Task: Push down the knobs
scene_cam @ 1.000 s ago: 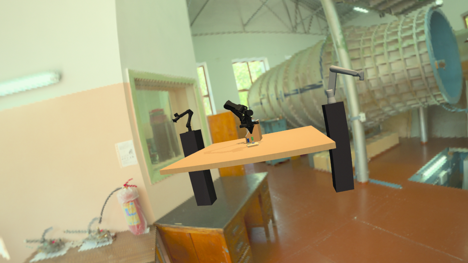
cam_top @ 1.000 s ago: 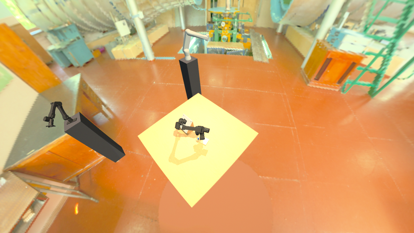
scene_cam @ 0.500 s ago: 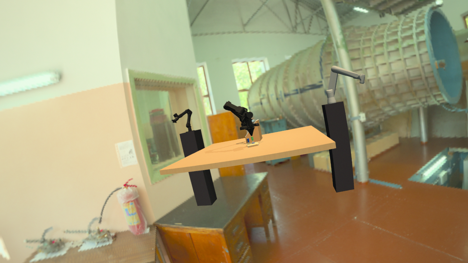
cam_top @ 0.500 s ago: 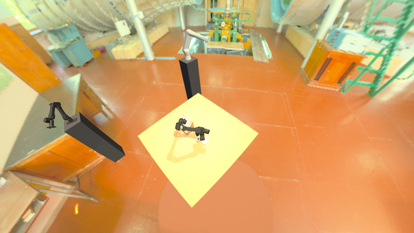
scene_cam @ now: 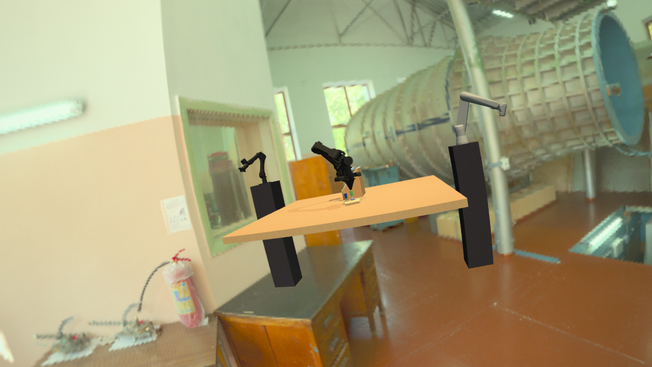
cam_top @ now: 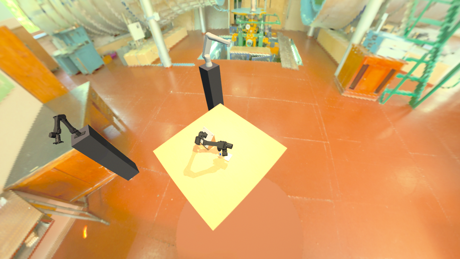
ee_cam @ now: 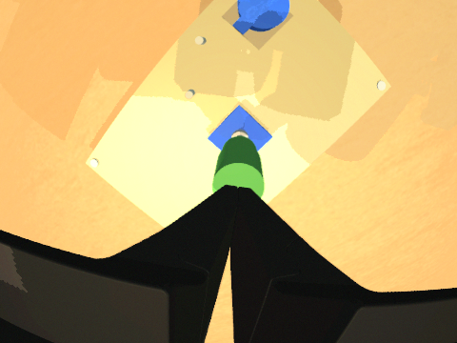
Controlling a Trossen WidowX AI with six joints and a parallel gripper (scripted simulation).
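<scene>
My gripper tip is now 3 cm above the green knob. The rest, counted from my gripper tip: blue knob: 5 cm to the right, 4 cm below, 4 cm behind.
</scene>
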